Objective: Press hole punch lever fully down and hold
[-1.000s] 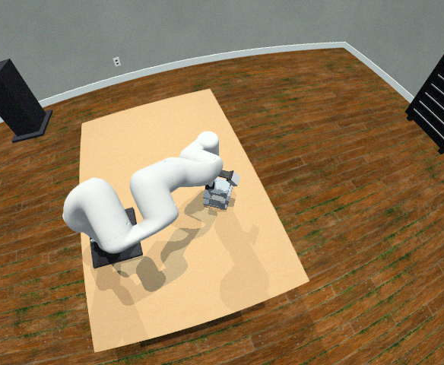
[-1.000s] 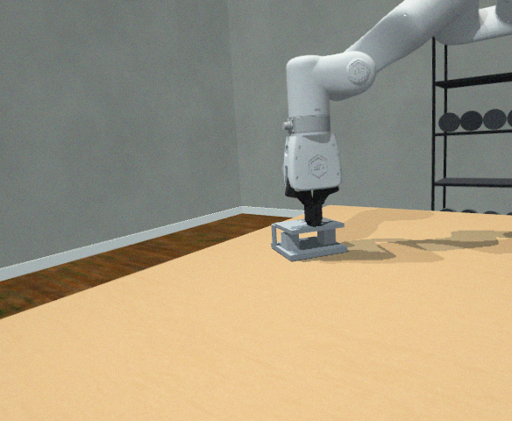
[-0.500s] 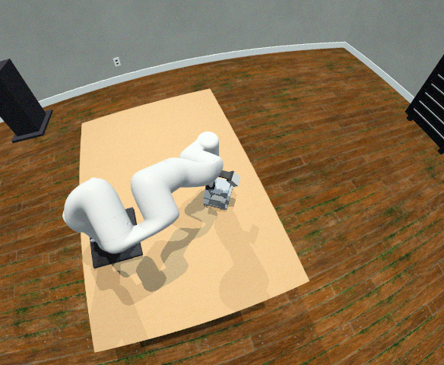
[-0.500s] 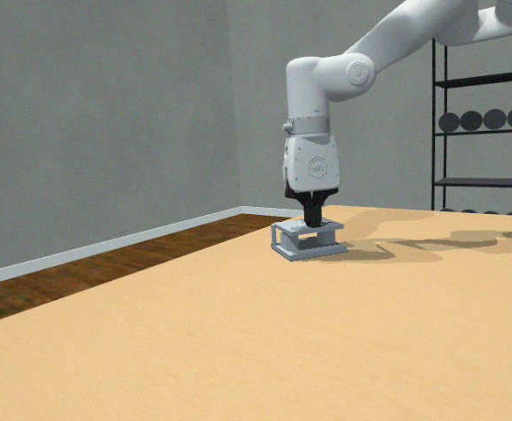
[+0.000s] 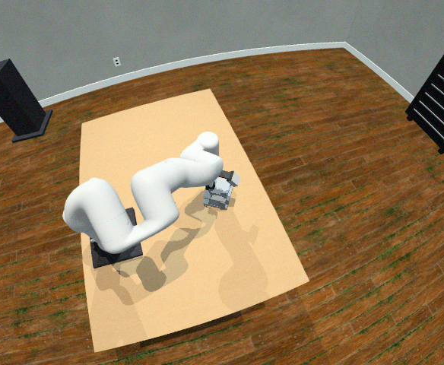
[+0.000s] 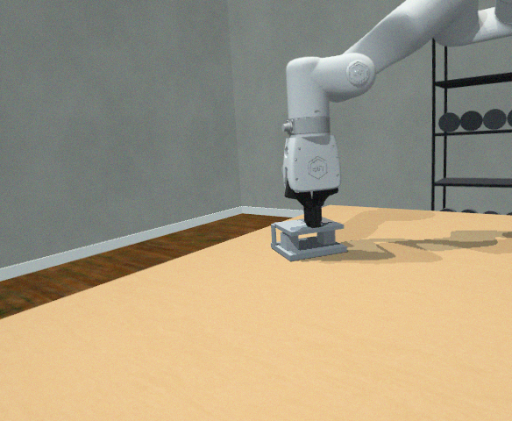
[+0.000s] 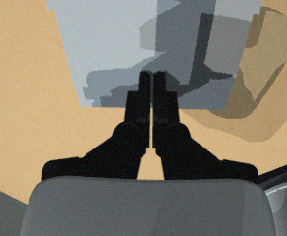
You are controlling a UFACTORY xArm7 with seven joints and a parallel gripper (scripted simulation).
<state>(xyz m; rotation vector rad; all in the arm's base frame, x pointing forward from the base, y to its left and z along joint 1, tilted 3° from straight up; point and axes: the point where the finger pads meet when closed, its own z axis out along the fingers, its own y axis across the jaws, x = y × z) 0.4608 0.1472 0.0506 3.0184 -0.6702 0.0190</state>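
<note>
Now: the grey hole punch 3 cm ahead of my hand, 2 cm to the right of it and 4 cm below it.
</note>
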